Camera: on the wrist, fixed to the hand. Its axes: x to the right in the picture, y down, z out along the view.
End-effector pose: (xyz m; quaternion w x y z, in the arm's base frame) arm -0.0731 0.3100 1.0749 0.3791 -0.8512 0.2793 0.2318
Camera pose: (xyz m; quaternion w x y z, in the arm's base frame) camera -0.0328 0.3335 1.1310 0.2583 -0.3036 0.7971 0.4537
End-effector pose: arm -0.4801 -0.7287 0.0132 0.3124 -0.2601 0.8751 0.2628
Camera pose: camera -0.4396 -0.7894 0.0161 0.1456 0.5131 0.7982 0.2801
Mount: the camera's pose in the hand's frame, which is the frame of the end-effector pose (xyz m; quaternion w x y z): -0.0114 -0.0683 -0.0231 0.6841 0.1628 -0.0858 0.7058
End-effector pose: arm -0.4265 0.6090 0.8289 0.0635 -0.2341 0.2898 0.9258
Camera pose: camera -0.3900 0.6524 0.7830 0.5470 -0.1342 -0.5088 -0.6511
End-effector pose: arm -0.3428 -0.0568 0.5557 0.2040 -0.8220 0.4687 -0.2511
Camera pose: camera -0.3161 -0.0165 0.6104 0.4908 -0.2199 0.8424 -0.0336
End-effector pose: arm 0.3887 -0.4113 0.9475 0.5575 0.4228 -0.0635 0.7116
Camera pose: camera 0.4345 -0.3815 0.8992 0.1951 -0.3962 0.2738 -0.8544
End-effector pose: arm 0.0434 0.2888 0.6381 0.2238 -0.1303 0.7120 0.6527
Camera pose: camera 0.0825 0.2570 0.5853 0.2253 -0.5058 -0.6661 -0.4997
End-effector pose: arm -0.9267 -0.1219 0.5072 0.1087 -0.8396 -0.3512 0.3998
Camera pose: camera -0.9487 -0.0775 0.5608 0.1013 0.7703 -0.4081 -0.4795
